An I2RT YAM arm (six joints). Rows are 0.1 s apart.
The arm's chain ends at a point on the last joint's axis. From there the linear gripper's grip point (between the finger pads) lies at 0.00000 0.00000 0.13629 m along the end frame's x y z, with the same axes.
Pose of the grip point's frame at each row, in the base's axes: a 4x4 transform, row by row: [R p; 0 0 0 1], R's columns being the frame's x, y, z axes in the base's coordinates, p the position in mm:
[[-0.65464 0.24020 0.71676 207.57], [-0.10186 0.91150 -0.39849 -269.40], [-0.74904 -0.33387 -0.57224 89.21], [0 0 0 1]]
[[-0.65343 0.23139 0.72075 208.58], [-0.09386 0.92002 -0.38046 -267.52], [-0.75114 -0.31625 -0.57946 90.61], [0 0 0 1]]
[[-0.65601 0.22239 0.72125 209.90], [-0.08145 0.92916 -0.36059 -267.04], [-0.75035 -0.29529 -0.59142 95.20], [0 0 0 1]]
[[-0.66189 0.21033 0.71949 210.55], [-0.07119 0.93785 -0.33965 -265.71], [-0.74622 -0.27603 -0.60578 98.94], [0 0 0 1]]
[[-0.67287 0.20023 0.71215 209.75], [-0.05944 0.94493 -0.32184 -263.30], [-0.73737 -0.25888 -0.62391 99.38], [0 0 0 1]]
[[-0.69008 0.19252 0.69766 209.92], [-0.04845 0.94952 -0.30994 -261.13], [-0.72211 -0.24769 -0.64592 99.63], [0 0 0 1]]
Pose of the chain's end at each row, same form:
[[-0.65464 0.24020 0.71676 109.88], [-0.10186 0.91150 -0.39849 -215.09], [-0.74904 -0.33387 -0.57224 167.20], [0 0 0 1]]
[[-0.65343 0.23139 0.72075 110.35], [-0.09386 0.92002 -0.38046 -215.67], [-0.75114 -0.31625 -0.57946 169.58], [0 0 0 1]]
[[-0.65601 0.22239 0.72125 111.60], [-0.08145 0.92916 -0.36059 -217.90], [-0.75035 -0.29529 -0.59142 175.80], [0 0 0 1]]
[[-0.66189 0.21033 0.71949 112.49], [-0.07119 0.93785 -0.33965 -219.42], [-0.74622 -0.27603 -0.60578 181.50], [0 0 0 1]]
[[-0.67287 0.20023 0.71215 112.69], [-0.05944 0.94493 -0.32184 -219.44], [-0.73737 -0.25888 -0.62391 184.41], [0 0 0 1]]
[[-0.69008 0.19252 0.69766 114.84], [-0.04845 0.94952 -0.30994 -218.89], [-0.72211 -0.24769 -0.64592 187.66], [0 0 0 1]]

